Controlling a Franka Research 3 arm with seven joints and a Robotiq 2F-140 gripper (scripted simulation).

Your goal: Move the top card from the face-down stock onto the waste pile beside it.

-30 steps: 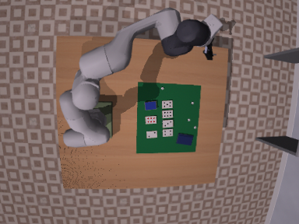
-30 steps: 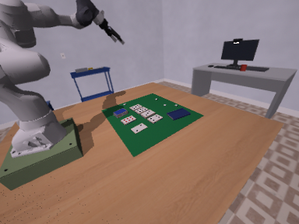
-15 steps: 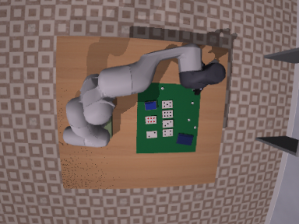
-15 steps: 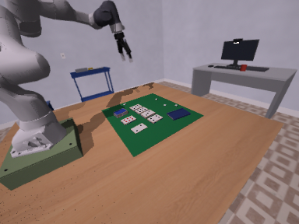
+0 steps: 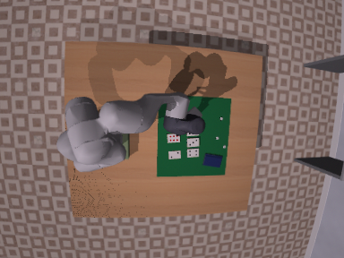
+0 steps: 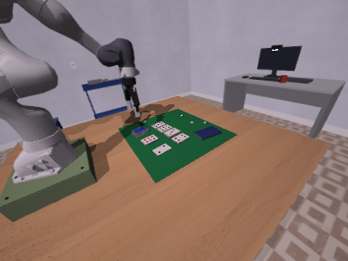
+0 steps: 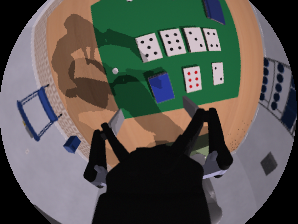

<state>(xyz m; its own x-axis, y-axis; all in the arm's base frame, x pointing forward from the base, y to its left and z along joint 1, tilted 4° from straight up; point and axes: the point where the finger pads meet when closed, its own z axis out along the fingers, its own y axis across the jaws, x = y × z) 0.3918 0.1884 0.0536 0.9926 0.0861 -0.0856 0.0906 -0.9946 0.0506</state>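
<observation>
Now: the blue-backed card 1 cm ahead of my hand, 4 cm to the right of it and 12 cm below it. Also, from my hand: green mat: 18 cm ahead, 14 cm to the right, 16 cm below.
</observation>
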